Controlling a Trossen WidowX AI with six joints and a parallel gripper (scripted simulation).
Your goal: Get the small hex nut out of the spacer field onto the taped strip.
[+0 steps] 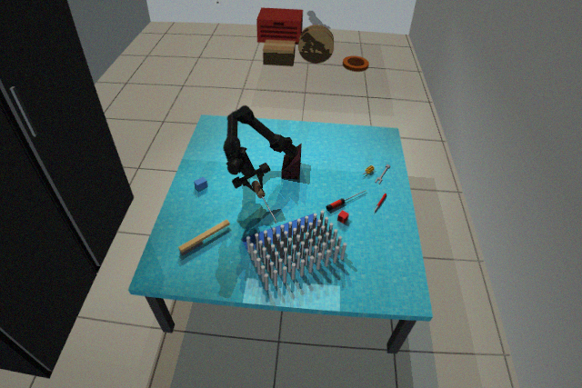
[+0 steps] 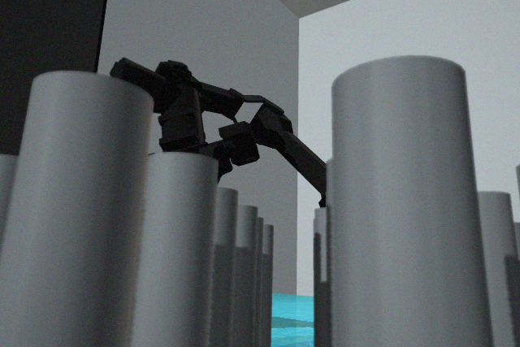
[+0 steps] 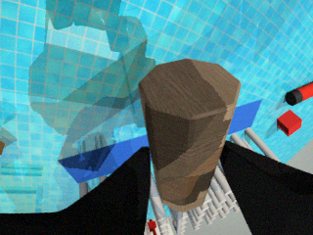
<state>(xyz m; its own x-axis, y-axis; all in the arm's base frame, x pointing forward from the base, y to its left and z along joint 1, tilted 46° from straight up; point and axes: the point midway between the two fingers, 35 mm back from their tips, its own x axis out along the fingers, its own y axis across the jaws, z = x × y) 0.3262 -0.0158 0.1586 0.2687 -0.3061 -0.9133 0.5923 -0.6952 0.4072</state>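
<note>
Now: the blue taped strip 140 mm to the left of my gripper tip, 140 mm below it and 120 mm ahead of it. Also, from my gripper tip: red cube 420 mm to the left, 120 mm below, 20 mm behind; blue cube 350 mm to the right, 120 mm below, 90 mm behind; yellow object 530 mm to the left, 400 mm behind, 130 mm below.
</note>
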